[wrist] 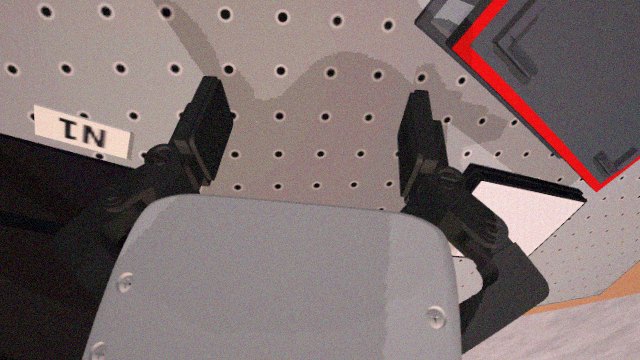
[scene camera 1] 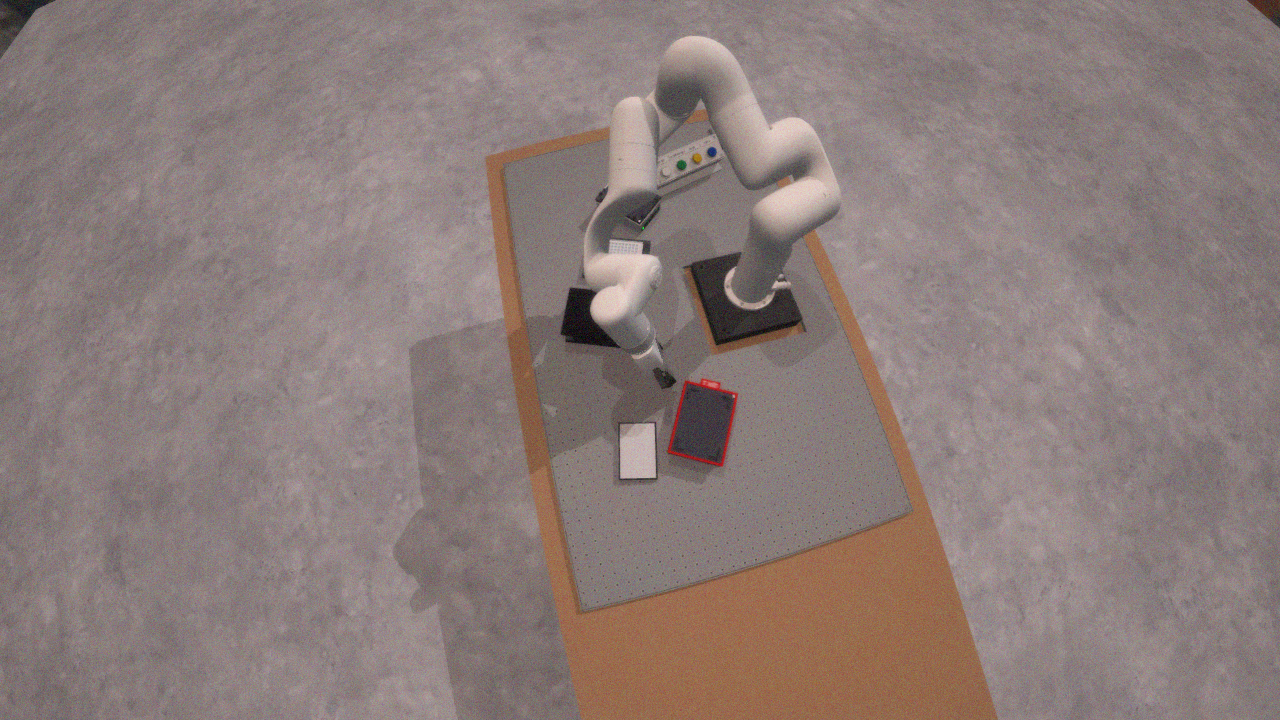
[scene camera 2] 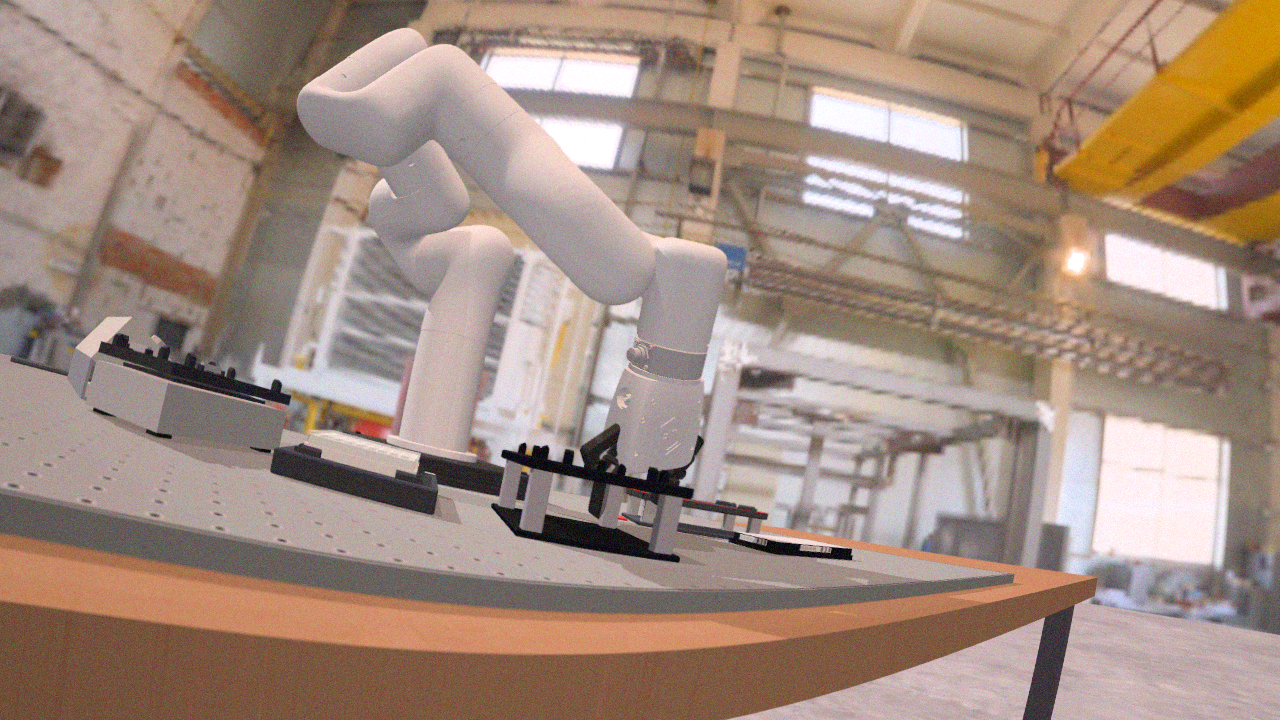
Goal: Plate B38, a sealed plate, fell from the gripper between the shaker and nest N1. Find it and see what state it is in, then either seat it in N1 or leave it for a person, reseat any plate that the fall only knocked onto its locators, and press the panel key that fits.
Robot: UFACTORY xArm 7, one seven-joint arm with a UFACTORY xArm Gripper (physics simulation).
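Pixels of known places: gripper, fingertip midpoint: (wrist: 314, 105) (scene camera 1: 663, 367) (scene camera 2: 630, 512); arm's base at its link origin: (scene camera 1: 749, 287) (scene camera 2: 431, 452).
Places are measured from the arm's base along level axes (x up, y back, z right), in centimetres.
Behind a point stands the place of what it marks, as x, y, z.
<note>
A flat plate with a pale top and black edge (scene camera 1: 637, 450) {-1.4, -29.7, -37.1} (scene camera 2: 792, 545) {-1.7, -33.7, -33.2} (wrist: 525, 212) {-1.4, -27.8, -37.6} lies on the pegboard mat beside the red-rimmed tray, apart from it; I cannot read its label. In the wrist view it is partly behind the right finger. Nest N1, a black raised stand (scene camera 1: 580, 315) {2.8, -41.2, -5.9} (scene camera 2: 595, 473) {2.5, -44.6, -2.9} (wrist: 45, 187) {-2.4, -31.2, -5.0}, is at the left in the wrist view, beside the "N1" label (wrist: 82, 132) {-2.7, -27.2, -7.5}; the arm hides part of it from above. My gripper (scene camera 1: 664, 377) {-1.1, -22.7, -18.6} (wrist: 314, 105) {-1.1, -22.7, -18.6} is open and empty above the mat, between N1 and the tray.
The red-rimmed tray (scene camera 1: 704, 423) {1.1, -14.8, -32.4} (wrist: 542, 127) {1.2, -20.1, -29.5} stands right of the plate. A white plate (scene camera 1: 628, 246) {0.6, -29.2, 13.4} (scene camera 2: 362, 451) {0.2, -38.7, 12.5} sits on a low black nest (scene camera 2: 349, 481) {-2.0, -40.4, 13.1}. A grey unit with a black pegged top (scene camera 2: 187, 402) {0.1, -35.3, 26.4} and a panel with coloured keys (scene camera 1: 689, 162) {3.2, -11.1, 37.9} are farther off.
</note>
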